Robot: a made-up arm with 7 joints. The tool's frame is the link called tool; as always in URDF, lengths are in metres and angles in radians. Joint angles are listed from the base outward.
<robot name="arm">
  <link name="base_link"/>
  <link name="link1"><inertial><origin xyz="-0.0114 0.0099 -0.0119"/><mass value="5.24"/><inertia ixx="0.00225" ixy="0" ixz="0" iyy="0.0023" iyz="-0.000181" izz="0.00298"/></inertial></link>
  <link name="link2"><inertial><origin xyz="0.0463 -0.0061 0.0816"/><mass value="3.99"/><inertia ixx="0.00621" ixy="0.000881" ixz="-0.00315" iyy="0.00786" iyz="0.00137" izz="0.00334"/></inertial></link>
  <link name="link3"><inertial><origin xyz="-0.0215 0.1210 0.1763"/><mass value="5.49"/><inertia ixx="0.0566" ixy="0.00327" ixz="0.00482" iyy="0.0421" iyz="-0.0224" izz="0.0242"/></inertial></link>
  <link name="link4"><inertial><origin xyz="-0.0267 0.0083 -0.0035"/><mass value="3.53"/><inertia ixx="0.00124" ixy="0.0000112" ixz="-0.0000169" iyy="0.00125" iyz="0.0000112" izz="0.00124"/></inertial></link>
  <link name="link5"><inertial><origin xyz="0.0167 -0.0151 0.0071"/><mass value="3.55"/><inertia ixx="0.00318" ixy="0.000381" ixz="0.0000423" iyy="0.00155" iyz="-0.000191" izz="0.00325"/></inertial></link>
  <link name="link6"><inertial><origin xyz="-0.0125 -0.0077 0.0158"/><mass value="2.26"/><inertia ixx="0.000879" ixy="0" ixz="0" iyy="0.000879" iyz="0" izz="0.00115"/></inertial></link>
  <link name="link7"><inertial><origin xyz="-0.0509 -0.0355 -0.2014"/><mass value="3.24"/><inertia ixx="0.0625" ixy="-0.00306" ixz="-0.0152" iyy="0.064" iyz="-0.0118" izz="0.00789"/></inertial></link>
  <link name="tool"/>
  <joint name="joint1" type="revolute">
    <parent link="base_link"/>
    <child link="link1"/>
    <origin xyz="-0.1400 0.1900 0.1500" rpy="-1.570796 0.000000 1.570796"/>
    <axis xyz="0 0 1"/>
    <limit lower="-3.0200" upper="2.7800"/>
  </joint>
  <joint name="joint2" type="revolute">
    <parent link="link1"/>
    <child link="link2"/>
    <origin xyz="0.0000 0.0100 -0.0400" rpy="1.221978 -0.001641 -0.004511"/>
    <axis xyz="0 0 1"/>
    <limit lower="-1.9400" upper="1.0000"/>
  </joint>
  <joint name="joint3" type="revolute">
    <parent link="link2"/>
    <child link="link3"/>
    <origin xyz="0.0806 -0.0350 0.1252" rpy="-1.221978 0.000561 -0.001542"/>
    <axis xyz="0 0 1"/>
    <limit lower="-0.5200" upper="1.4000"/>
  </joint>
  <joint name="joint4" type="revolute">
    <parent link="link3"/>
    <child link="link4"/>
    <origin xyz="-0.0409 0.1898 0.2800" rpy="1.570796 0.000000 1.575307"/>
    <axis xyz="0 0 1"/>
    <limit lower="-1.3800" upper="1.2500"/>
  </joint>
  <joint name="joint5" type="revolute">
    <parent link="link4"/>
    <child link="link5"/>
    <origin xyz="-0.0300 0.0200 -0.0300" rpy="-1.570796 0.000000 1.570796"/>
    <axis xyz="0 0 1"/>
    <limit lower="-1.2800" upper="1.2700"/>
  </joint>
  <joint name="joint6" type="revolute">
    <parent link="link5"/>
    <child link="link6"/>
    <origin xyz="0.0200 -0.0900 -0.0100" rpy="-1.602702 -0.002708 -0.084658"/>
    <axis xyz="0 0 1"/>
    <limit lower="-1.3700" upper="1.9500"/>
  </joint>
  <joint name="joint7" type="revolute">
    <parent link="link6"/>
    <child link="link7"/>
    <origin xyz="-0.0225 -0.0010 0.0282" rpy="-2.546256 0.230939 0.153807"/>
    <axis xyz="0 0 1"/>
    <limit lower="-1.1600" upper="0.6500"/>
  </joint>
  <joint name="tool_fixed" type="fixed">
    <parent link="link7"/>
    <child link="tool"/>
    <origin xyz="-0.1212 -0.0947 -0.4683" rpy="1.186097 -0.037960 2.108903"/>
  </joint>
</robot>
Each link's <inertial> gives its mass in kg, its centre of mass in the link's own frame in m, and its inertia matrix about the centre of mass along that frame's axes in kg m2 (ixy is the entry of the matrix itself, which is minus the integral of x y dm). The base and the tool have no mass. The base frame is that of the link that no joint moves.
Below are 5 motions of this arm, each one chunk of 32 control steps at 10 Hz.
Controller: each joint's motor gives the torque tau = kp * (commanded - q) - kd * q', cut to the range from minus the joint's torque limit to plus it. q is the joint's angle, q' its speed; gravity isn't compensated. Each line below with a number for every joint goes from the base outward.
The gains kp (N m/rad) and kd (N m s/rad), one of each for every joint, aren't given. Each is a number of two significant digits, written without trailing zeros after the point. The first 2 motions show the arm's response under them.
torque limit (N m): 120 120 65 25 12 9.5 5.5
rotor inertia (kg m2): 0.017 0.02 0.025 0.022 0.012 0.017 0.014
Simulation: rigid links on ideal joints. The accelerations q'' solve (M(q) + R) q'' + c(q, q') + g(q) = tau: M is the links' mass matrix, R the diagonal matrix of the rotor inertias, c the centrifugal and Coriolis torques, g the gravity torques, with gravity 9.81 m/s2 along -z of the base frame. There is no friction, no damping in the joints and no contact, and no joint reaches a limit. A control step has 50 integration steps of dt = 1/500 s. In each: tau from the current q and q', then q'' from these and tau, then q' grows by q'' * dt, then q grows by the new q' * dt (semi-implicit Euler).
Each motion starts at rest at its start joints. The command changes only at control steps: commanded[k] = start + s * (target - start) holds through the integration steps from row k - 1 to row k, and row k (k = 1, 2, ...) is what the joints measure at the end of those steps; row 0 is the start. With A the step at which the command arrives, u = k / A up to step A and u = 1 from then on. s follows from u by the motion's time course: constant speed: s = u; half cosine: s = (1 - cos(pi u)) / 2; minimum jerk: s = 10 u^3 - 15 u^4 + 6 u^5; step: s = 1 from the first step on.
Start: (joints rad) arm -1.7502 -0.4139 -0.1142 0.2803 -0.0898 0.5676 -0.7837
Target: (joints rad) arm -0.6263 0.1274 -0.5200 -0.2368 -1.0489 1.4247 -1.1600
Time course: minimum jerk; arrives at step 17
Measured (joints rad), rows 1 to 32:
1: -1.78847 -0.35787 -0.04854 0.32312 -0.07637 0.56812 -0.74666
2: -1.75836 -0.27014 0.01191 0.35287 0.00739 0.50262 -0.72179
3: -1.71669 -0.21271 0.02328 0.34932 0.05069 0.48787 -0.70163
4: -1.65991 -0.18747 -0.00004 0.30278 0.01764 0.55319 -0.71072
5: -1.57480 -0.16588 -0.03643 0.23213 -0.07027 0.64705 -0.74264
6: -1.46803 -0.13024 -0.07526 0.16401 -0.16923 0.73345 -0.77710
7: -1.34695 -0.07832 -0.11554 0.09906 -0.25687 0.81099 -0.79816
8: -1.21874 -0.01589 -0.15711 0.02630 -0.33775 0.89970 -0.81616
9: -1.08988 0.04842 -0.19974 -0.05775 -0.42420 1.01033 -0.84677
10: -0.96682 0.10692 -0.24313 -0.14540 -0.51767 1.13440 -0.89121
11: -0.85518 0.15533 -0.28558 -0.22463 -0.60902 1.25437 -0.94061
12: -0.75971 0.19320 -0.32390 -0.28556 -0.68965 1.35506 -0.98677
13: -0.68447 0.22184 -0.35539 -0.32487 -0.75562 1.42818 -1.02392
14: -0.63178 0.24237 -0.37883 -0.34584 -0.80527 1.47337 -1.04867
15: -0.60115 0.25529 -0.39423 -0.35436 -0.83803 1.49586 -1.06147
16: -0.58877 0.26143 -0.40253 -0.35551 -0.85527 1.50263 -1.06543
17: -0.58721 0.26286 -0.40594 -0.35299 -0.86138 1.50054 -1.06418
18: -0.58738 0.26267 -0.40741 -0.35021 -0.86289 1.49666 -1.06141
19: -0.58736 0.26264 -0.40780 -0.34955 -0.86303 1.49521 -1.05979
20: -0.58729 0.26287 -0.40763 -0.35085 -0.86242 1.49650 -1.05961
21: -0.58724 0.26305 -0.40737 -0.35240 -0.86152 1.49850 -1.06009
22: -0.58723 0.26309 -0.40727 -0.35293 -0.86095 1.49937 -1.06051
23: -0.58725 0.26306 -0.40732 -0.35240 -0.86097 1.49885 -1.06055
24: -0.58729 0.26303 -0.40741 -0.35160 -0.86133 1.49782 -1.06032
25: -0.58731 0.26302 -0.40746 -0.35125 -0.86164 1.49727 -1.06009
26: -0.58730 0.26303 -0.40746 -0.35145 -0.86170 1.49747 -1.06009
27: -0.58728 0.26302 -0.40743 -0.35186 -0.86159 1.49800 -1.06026
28: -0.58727 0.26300 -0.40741 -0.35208 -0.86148 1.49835 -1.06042
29: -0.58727 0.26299 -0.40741 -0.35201 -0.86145 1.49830 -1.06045
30: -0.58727 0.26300 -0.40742 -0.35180 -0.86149 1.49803 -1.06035
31: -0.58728 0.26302 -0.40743 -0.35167 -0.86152 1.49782 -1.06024
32: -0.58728 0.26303 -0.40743 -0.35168 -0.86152 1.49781 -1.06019
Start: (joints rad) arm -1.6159 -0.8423 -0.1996 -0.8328 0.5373 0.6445 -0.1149
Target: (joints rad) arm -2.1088 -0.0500 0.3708 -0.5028 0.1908 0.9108 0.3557
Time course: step
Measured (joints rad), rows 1 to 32:
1: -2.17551 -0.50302 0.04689 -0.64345 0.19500 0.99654 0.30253
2: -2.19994 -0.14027 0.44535 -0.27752 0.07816 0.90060 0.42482
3: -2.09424 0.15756 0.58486 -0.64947 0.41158 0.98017 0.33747
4: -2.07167 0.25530 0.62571 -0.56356 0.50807 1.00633 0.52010
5: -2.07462 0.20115 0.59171 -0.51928 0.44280 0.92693 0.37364
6: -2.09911 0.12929 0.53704 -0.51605 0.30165 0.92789 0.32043
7: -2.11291 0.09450 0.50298 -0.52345 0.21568 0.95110 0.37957
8: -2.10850 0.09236 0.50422 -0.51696 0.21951 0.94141 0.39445
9: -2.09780 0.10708 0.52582 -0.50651 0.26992 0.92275 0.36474
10: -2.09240 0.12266 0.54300 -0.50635 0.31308 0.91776 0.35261
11: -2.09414 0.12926 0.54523 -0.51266 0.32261 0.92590 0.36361
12: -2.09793 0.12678 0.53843 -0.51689 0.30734 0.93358 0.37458
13: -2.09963 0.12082 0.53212 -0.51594 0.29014 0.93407 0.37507
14: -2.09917 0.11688 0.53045 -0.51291 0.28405 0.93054 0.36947
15: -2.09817 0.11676 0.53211 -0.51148 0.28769 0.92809 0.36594
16: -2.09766 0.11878 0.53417 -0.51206 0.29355 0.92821 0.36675
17: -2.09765 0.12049 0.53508 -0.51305 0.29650 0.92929 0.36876
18: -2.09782 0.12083 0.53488 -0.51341 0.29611 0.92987 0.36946
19: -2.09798 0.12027 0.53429 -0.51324 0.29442 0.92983 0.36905
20: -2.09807 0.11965 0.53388 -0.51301 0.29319 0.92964 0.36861
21: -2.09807 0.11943 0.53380 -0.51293 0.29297 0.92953 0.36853
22: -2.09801 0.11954 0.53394 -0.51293 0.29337 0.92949 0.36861
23: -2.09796 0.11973 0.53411 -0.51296 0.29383 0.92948 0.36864
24: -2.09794 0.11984 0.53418 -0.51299 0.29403 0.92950 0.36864
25: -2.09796 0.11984 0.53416 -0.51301 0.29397 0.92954 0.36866
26: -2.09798 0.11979 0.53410 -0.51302 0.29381 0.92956 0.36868
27: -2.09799 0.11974 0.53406 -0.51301 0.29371 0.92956 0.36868
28: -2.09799 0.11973 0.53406 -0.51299 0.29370 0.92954 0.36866
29: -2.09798 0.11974 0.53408 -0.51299 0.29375 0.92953 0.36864
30: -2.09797 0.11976 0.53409 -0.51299 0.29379 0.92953 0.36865
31: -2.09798 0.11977 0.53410 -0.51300 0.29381 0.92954 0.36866
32: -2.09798 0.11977 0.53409 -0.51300 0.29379 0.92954 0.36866
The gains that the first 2 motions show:
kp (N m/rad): 260 250 170 45 28 24 11
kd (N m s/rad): 7.9 22 12 1.4 2.2 0.9 0.52
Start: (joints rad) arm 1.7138 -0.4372 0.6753 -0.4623 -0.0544 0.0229 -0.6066
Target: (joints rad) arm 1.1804 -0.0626 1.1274 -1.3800 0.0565 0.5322 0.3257
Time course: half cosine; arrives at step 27
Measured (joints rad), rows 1 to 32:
1: 1.73654 -0.51491 0.64739 -0.43263 -0.04634 0.05237 -0.68982
2: 1.74008 -0.60085 0.60309 -0.44478 -0.08144 0.10521 -0.82240
3: 1.72706 -0.62417 0.58877 -0.49573 -0.13568 0.17080 -0.80860
4: 1.71237 -0.60963 0.59822 -0.52725 -0.15902 0.19104 -0.75127
5: 1.69522 -0.58875 0.61858 -0.53276 -0.13796 0.16680 -0.70043
6: 1.67705 -0.57127 0.64176 -0.54134 -0.10016 0.14340 -0.66094
7: 1.65856 -0.55646 0.66204 -0.57093 -0.07790 0.14989 -0.62677
8: 1.63747 -0.54302 0.67876 -0.61366 -0.07917 0.17895 -0.58976
9: 1.61330 -0.52943 0.69442 -0.65788 -0.08879 0.20895 -0.54542
10: 1.58693 -0.51403 0.71223 -0.69982 -0.09176 0.23004 -0.49443
11: 1.55926 -0.49605 0.73360 -0.74146 -0.08551 0.24549 -0.44002
12: 1.53075 -0.47596 0.75742 -0.78526 -0.07514 0.26116 -0.38412
13: 1.50157 -0.45489 0.78175 -0.83162 -0.06549 0.27953 -0.32709
14: 1.47191 -0.43367 0.80544 -0.87954 -0.05802 0.30009 -0.26918
15: 1.44209 -0.41258 0.82832 -0.92786 -0.05196 0.32147 -0.21103
16: 1.41255 -0.39159 0.85057 -0.97570 -0.04616 0.34270 -0.15345
17: 1.38372 -0.37079 0.87224 -1.02242 -0.04008 0.36337 -0.09724
18: 1.35603 -0.35041 0.89310 -1.06741 -0.03379 0.38335 -0.04321
19: 1.32988 -0.33084 0.91277 -1.11006 -0.02766 0.40251 0.00787
20: 1.30566 -0.31245 0.93091 -1.14969 -0.02203 0.42065 0.05524
21: 1.28375 -0.29558 0.94721 -1.18564 -0.01709 0.43741 0.09819
22: 1.26452 -0.28053 0.96146 -1.21723 -0.01289 0.45240 0.13603
23: 1.24833 -0.26757 0.97352 -1.24384 -0.00940 0.46520 0.16808
24: 1.23546 -0.25695 0.98326 -1.26492 -0.00657 0.47542 0.19375
25: 1.22616 -0.24886 0.99055 -1.28002 -0.00435 0.48274 0.21253
26: 1.22061 -0.24349 0.99531 -1.28881 -0.00274 0.48692 0.22402
27: 1.21891 -0.24094 0.99746 -1.29108 -0.00174 0.48780 0.22800
28: 1.21945 -0.24104 0.99793 -1.28910 -0.00086 0.48624 0.22544
29: 1.22016 -0.24245 0.99801 -1.28680 0.00014 0.48438 0.22080
30: 1.22049 -0.24347 0.99806 -1.28603 0.00079 0.48370 0.21864
31: 1.22037 -0.24360 0.99803 -1.28656 0.00079 0.48411 0.21929
32: 1.22009 -0.24325 0.99788 -1.28739 0.00025 0.48485 0.22086

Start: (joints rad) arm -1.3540 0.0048 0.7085 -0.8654 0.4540 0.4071 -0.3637
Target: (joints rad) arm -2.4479 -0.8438 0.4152 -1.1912 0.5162 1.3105 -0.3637
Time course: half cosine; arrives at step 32
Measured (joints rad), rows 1 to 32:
1: -1.39370 0.07730 0.73067 -0.95832 0.46114 0.46562 -0.35125
2: -1.42240 0.16793 0.75913 -1.05039 0.42063 0.60552 -0.32491
3: -1.44128 0.19670 0.75930 -1.06023 0.39577 0.63835 -0.31825
4: -1.45132 0.17241 0.74930 -1.02969 0.40686 0.60399 -0.33060
5: -1.46383 0.13601 0.74457 -1.00719 0.43102 0.58310 -0.34323
6: -1.48807 0.11093 0.74330 -1.01032 0.44798 0.60020 -0.33659
7: -1.52072 0.09446 0.74170 -1.02770 0.44996 0.64237 -0.32794
8: -1.55633 0.07616 0.73891 -1.04335 0.44701 0.68439 -0.32985
9: -1.59293 0.05088 0.73586 -1.05076 0.45075 0.71605 -0.33491
10: -1.63154 0.01974 0.73336 -1.05334 0.46290 0.74274 -0.33555
11: -1.67365 -0.01429 0.73108 -1.05676 0.47827 0.77279 -0.33224
12: -1.71942 -0.04974 0.72824 -1.06311 0.49205 0.80910 -0.32881
13: -1.76798 -0.08687 0.72463 -1.07080 0.50364 0.84882 -0.32707
14: -1.81843 -0.12635 0.72050 -1.07749 0.51534 0.88815 -0.32581
15: -1.87036 -0.16831 0.71612 -1.08235 0.52899 0.92570 -0.32334
16: -1.92366 -0.21229 0.71146 -1.08597 0.54448 0.96216 -0.31935
17: -1.97809 -0.25768 0.70628 -1.08920 0.56058 0.99838 -0.31469
18: -2.03316 -0.30402 0.70035 -1.09233 0.57631 1.03416 -0.31011
19: -2.08828 -0.35099 0.69361 -1.09512 0.59149 1.06861 -0.30574
20: -2.14283 -0.39824 0.68611 -1.09738 0.60628 1.10099 -0.30133
21: -2.19623 -0.44525 0.67793 -1.09915 0.62066 1.13104 -0.29682
22: -2.24785 -0.49139 0.66915 -1.10064 0.63434 1.15876 -0.29234
23: -2.29702 -0.53600 0.65990 -1.10198 0.64694 1.18411 -0.28815
24: -2.34307 -0.57845 0.65036 -1.10322 0.65820 1.20694 -0.28436
25: -2.38538 -0.61812 0.64078 -1.10435 0.66800 1.22711 -0.28103
26: -2.42335 -0.65440 0.63145 -1.10533 0.67632 1.24449 -0.27815
27: -2.45646 -0.68673 0.62267 -1.10616 0.68320 1.25906 -0.27574
28: -2.48424 -0.71458 0.61476 -1.10684 0.68871 1.27076 -0.27380
29: -2.50630 -0.73750 0.60800 -1.10732 0.69295 1.27955 -0.27233
30: -2.52234 -0.75516 0.60266 -1.10758 0.69604 1.28539 -0.27129
31: -2.53212 -0.76729 0.59894 -1.10757 0.69813 1.28825 -0.27066
32: -2.53554 -0.77371 0.59699 -1.10726 0.69933 1.28811 -0.27041

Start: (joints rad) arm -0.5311 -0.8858 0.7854 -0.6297 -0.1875 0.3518 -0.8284
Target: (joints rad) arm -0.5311 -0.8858 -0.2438 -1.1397 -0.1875 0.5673 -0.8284
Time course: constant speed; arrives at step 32
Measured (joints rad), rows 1 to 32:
1: -0.47322 -0.83404 0.73122 -0.69826 -0.17013 0.32015 -0.78415
2: -0.43883 -0.78541 0.66717 -0.85545 -0.16939 0.44304 -0.71059
3: -0.43966 -0.76506 0.62886 -0.94204 -0.22194 0.57851 -0.73133
4: -0.43604 -0.76600 0.59888 -0.94673 -0.24278 0.59108 -0.78540
5: -0.43735 -0.77704 0.57339 -0.91306 -0.22712 0.53828 -0.79489
6: -0.44253 -0.78451 0.55190 -0.89068 -0.19942 0.48819 -0.76804
7: -0.44290 -0.78308 0.52919 -0.90085 -0.17803 0.47575 -0.73966
8: -0.43743 -0.77766 0.50207 -0.93447 -0.17367 0.50061 -0.73129
9: -0.43015 -0.77450 0.47129 -0.97145 -0.18193 0.53783 -0.74239
10: -0.42417 -0.77531 0.43981 -0.99812 -0.19065 0.56383 -0.75833
11: -0.42063 -0.77806 0.41021 -1.01255 -0.19240 0.57203 -0.76724
12: -0.41893 -0.78011 0.38313 -1.02099 -0.18721 0.56955 -0.76650
13: -0.41741 -0.78027 0.35740 -1.03083 -0.17909 0.56701 -0.76056
14: -0.41483 -0.77911 0.33141 -1.04553 -0.17225 0.57081 -0.75558
15: -0.41117 -0.77794 0.30432 -1.06393 -0.16863 0.58078 -0.75492
16: -0.40719 -0.77767 0.27632 -1.08287 -0.16743 0.59275 -0.75791
17: -0.40355 -0.77829 0.24807 -1.09994 -0.16661 0.60277 -0.76170
18: -0.40043 -0.77923 0.22020 -1.11477 -0.16469 0.60959 -0.76399
19: -0.39763 -0.77990 0.19287 -1.12844 -0.16145 0.61439 -0.76427
20: -0.39479 -0.78009 0.16591 -1.14223 -0.15752 0.61905 -0.76344
21: -0.39175 -0.77997 0.13898 -1.15672 -0.15371 0.62466 -0.76268
22: -0.38855 -0.77988 0.11189 -1.17167 -0.15040 0.63114 -0.76262
23: -0.38538 -0.78000 0.08462 -1.18654 -0.14755 0.63778 -0.76314
24: -0.38234 -0.78035 0.05727 -1.20093 -0.14482 0.64393 -0.76376
25: -0.37942 -0.78078 0.02996 -1.21484 -0.14198 0.64945 -0.76408
26: -0.37656 -0.78116 0.00274 -1.22849 -0.13893 0.65456 -0.76398
27: -0.37368 -0.78145 -0.02439 -1.24207 -0.13577 0.65958 -0.76362
28: -0.37078 -0.78166 -0.05150 -1.25567 -0.13259 0.66465 -0.76316
29: -0.36790 -0.78187 -0.07862 -1.26921 -0.12949 0.66971 -0.76272
30: -0.36508 -0.78212 -0.10578 -1.28261 -0.12645 0.67466 -0.76228
31: -0.36233 -0.78243 -0.13297 -1.29584 -0.12347 0.67942 -0.76179
32: -0.35965 -0.78275 -0.16018 -1.30891 -0.12050 0.68401 -0.76119

